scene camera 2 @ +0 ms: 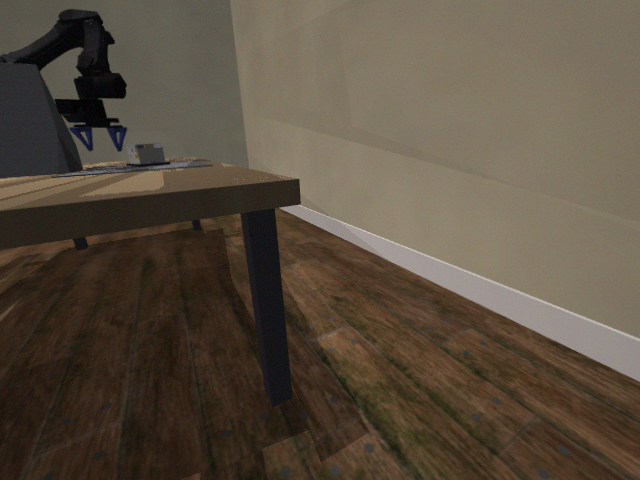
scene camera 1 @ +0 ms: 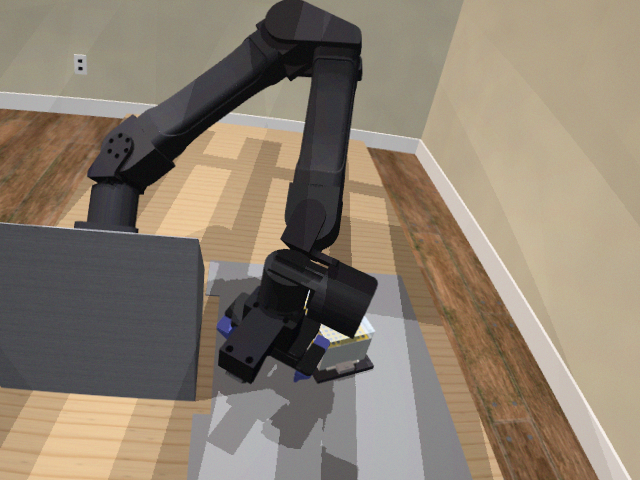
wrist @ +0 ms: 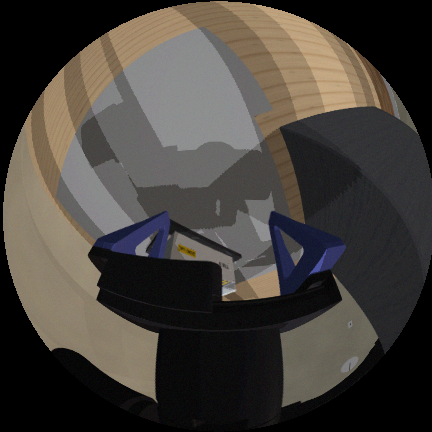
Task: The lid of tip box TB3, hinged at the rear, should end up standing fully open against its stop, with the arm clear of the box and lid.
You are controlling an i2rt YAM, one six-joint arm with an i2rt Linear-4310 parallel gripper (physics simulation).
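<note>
A grey tip box with a yellow and white top stands upright on a dark base. A pale translucent edge, seemingly the lid's, shows at the top; the frames do not make its angle clear. The arm hides part of the top in the scene camera 1 view and the gripper hides part in the wrist view. My gripper is open and empty, its blue fingers pointing down beside the box, above the mat. One finger is close to the box.
A grey mat lies under the box on the wooden table. A large dark grey block stands on the gripper's other side. A wall rises beyond the table's side.
</note>
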